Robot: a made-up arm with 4 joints.
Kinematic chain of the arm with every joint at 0, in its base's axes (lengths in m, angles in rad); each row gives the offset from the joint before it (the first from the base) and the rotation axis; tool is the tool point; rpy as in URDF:
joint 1: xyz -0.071 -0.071 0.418 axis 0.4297 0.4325 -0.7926
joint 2: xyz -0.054 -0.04 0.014 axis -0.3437 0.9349 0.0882
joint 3: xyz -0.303 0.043 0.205 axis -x
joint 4: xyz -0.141 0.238 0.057 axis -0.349 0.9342 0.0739
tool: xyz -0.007 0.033 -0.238 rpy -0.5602 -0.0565 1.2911
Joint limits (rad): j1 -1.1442..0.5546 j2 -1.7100..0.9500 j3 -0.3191..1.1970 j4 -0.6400..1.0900
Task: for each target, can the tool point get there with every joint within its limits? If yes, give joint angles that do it. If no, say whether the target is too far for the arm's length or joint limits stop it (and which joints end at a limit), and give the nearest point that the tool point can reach.
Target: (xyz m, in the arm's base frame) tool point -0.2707 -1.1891 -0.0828
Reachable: no: too far | nearest point -0.3176 -0.6250 0.0825 | short by 0.590 m
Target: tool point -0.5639 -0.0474 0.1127
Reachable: yes | joints -0.3787 -0.4659 0.3548 0.2767
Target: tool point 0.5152 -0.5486 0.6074
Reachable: no: joint limits stop it (at a limit: joint 1, joint 3) | nearest point -0.1017 -0.4156 0.1492 | short by 0.780 m
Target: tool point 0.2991 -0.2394 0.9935
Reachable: no: joint limits stop it (at a limit: joint 1, joint 2, joint 3, joint 4) | nearest point -0.1509 0.1634 1.1165 | short by 0.616 m
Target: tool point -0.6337 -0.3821 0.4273
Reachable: yes | joints -0.9813 0.5222 0.4965 0.5754
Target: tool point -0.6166 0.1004 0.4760
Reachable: yes | joints -0.1624 0.3117 0.1360 0.0594
